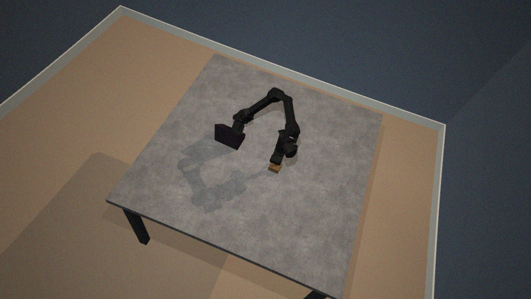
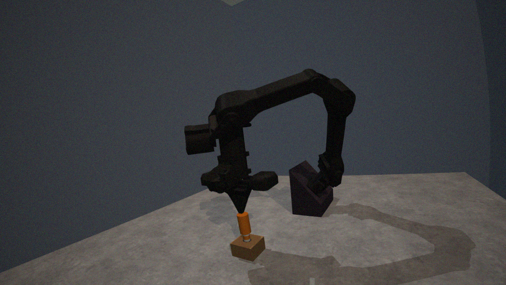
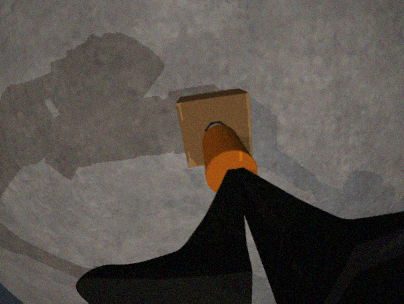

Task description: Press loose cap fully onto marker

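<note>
My gripper tip is now 3 cm above the orange cap.
</note>
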